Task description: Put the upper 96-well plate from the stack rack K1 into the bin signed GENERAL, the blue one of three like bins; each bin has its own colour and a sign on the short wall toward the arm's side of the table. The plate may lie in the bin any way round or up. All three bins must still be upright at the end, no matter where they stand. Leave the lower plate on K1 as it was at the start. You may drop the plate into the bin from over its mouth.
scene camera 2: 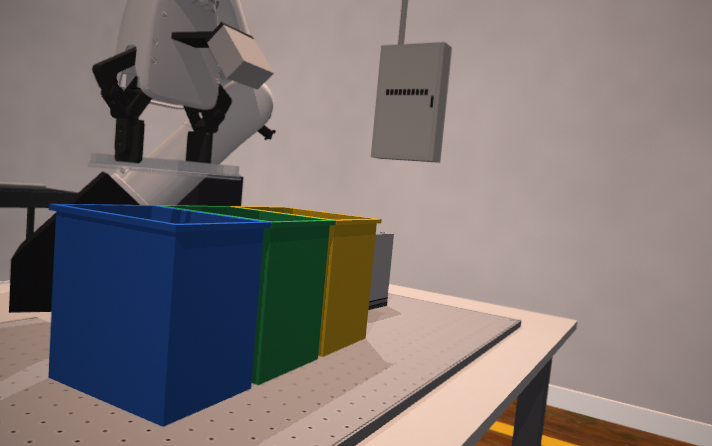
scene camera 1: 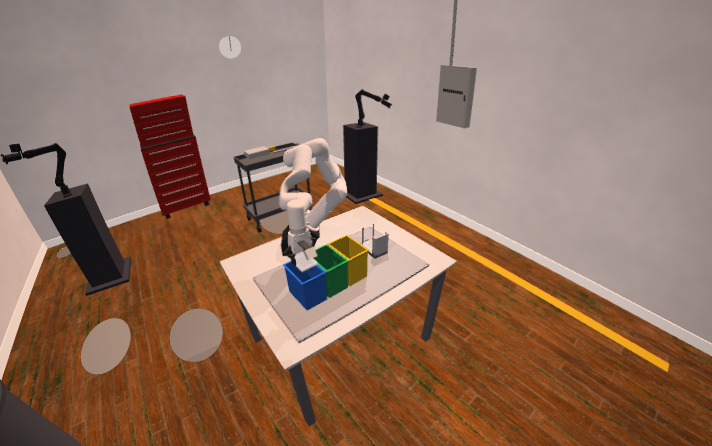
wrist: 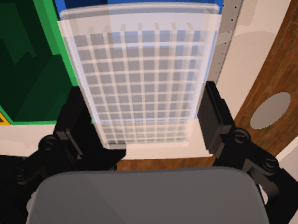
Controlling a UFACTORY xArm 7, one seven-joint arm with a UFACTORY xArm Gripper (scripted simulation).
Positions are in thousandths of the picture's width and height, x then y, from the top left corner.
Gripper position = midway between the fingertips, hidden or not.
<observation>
I see my gripper (scene camera 2: 232, 371), a blue bin (scene camera 2: 223, 716), a yellow bin (scene camera 2: 494, 546), a green bin (scene camera 2: 414, 571) and a 96-well plate (scene camera 2: 245, 376).
The blue bin is seen too in scene camera 1 (scene camera 1: 435, 647). The yellow bin shows as well in scene camera 1 (scene camera 1: 502, 571). The green bin also shows in scene camera 1 (scene camera 1: 470, 593).
</observation>
